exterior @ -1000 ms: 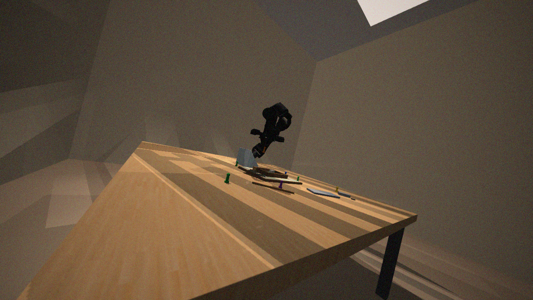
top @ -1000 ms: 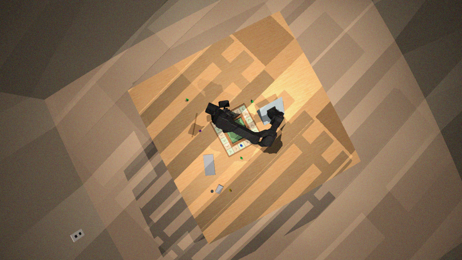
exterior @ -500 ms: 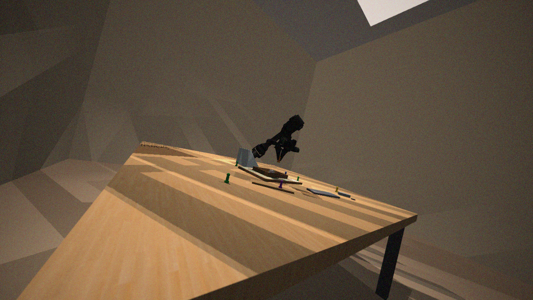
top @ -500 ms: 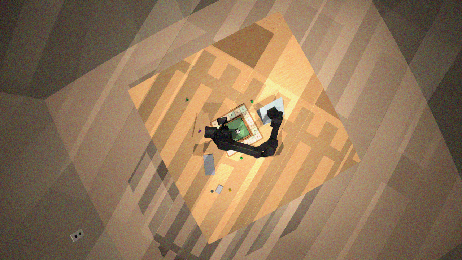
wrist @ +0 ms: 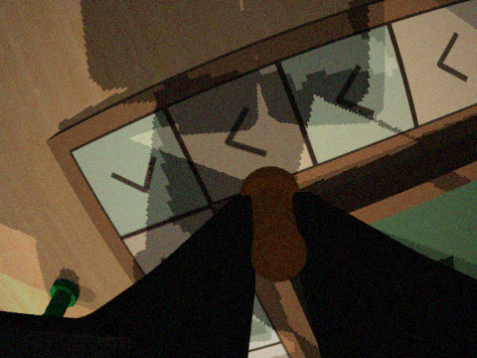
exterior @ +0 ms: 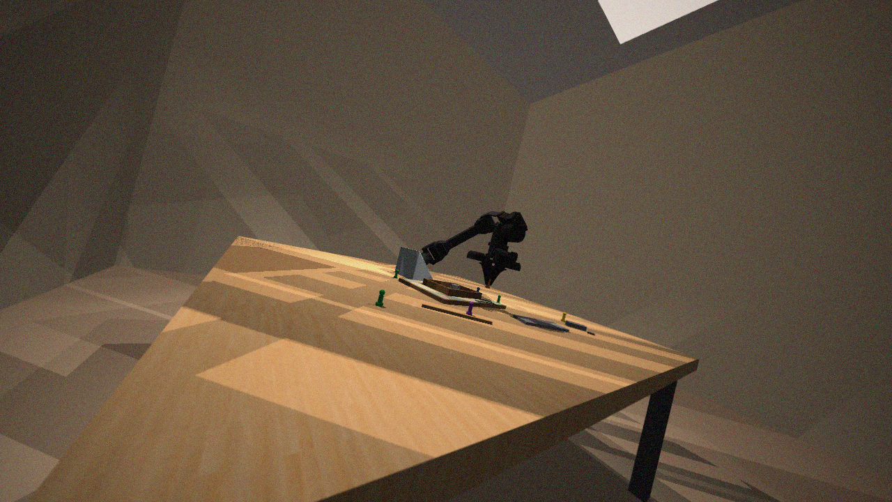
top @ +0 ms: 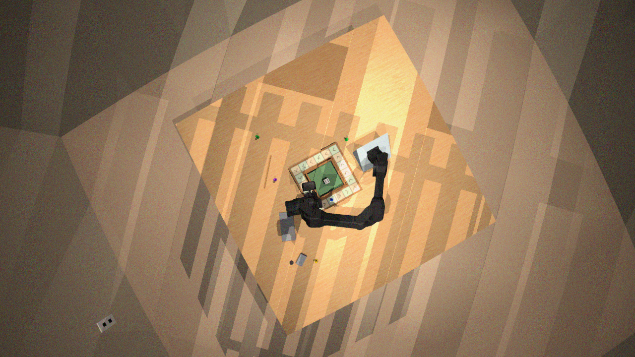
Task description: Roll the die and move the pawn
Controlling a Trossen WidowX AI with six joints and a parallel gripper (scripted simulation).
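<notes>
Right now my gripper tip is 110 mm past the white die, 50 mm to the left of it and 40 mm above it. From my gripper tip the other things lie so: purple pawn 120 mm ahead, 190 mm to the right, 50 mm below; green tray 110 mm behind, 60 mm to the right, 60 mm below; orange pawn 10 mm above.
</notes>
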